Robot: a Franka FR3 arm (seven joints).
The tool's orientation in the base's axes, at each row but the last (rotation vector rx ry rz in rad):
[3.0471, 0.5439, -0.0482]
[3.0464, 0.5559, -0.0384]
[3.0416, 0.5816, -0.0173]
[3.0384, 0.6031, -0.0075]
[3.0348, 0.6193, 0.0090]
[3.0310, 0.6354, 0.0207]
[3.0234, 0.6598, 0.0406]
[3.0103, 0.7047, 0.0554]
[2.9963, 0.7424, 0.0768]
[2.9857, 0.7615, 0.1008]
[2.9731, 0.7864, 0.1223]
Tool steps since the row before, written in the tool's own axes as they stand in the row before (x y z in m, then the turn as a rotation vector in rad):
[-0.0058, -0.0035, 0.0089, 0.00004, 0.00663, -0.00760]
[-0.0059, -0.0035, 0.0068, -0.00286, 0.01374, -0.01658]
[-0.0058, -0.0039, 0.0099, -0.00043, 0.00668, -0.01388]
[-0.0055, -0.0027, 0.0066, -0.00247, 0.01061, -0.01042]
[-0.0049, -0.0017, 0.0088, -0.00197, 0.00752, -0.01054]
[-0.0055, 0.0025, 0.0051, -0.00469, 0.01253, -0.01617]
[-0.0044, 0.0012, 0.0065, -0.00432, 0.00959, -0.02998]
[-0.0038, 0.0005, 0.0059, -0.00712, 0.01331, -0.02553]
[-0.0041, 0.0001, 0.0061, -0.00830, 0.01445, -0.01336]
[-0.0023, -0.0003, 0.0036, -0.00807, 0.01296, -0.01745]
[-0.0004, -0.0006, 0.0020, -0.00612, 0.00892, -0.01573]
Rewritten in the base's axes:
[-0.0069, 0.0008, -0.0088, 0.00251, -0.00581, 0.00785]
[-0.0069, 0.0009, -0.0067, 0.00245, -0.01305, 0.01719]
[-0.0069, 0.0010, -0.0099, 0.00210, -0.00572, 0.01415]
[-0.0061, 0.0001, -0.0066, 0.00173, -0.01028, 0.01089]
[-0.0050, -0.0007, -0.0089, 0.00098, -0.00724, 0.01087]
[-0.0039, -0.0047, -0.0050, 0.00037, -0.01269, 0.01672]
[-0.0033, -0.0032, -0.0065, -0.00101, -0.00931, 0.03036]
[-0.0029, -0.0024, -0.0060, -0.00166, -0.01406, 0.02606]
[-0.0032, -0.0023, -0.0062, -0.00143, -0.01610, 0.01396]
[-0.0019, -0.0010, -0.0037, -0.00226, -0.01452, 0.01793]
[-0.0005, 0.0002, -0.0021, -0.00239, -0.01012, 0.01601]

